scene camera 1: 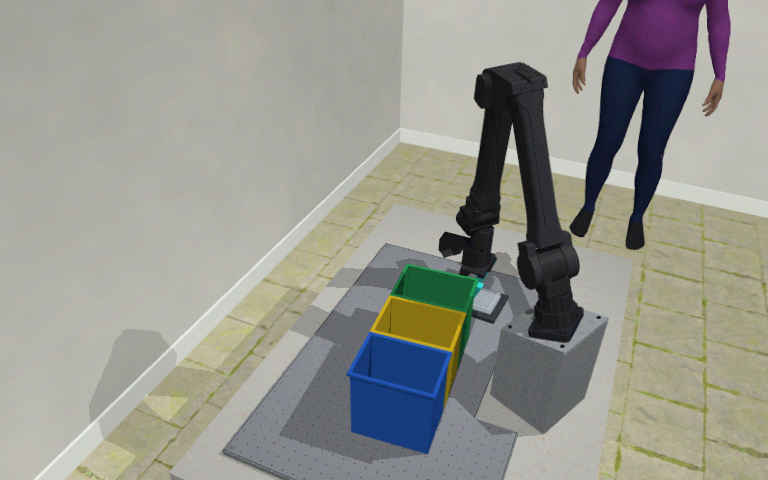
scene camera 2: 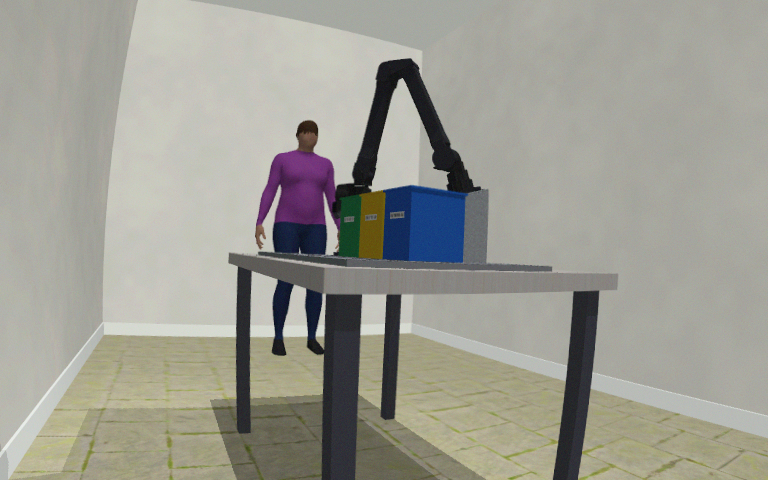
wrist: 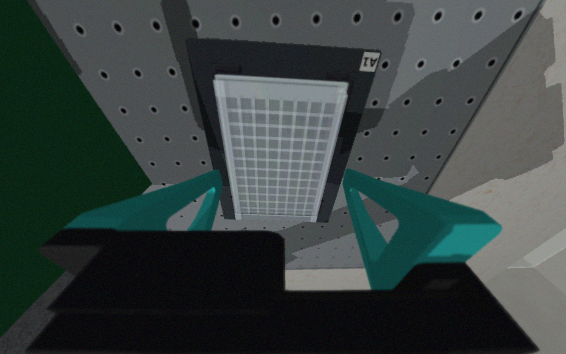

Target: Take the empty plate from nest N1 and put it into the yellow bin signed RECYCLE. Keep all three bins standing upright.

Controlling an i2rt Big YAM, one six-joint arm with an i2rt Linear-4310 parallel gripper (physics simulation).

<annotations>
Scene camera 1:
my gripper: 474,291
green bin: 425,285
blue bin: 397,388
yellow bin: 421,323
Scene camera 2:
green bin: 350,206
blue bin: 421,224
yellow bin: 372,204
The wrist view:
my gripper: 282,176
green bin: 69,159
gridded plate: 279,134
dark nest: 260,59
</annotations>
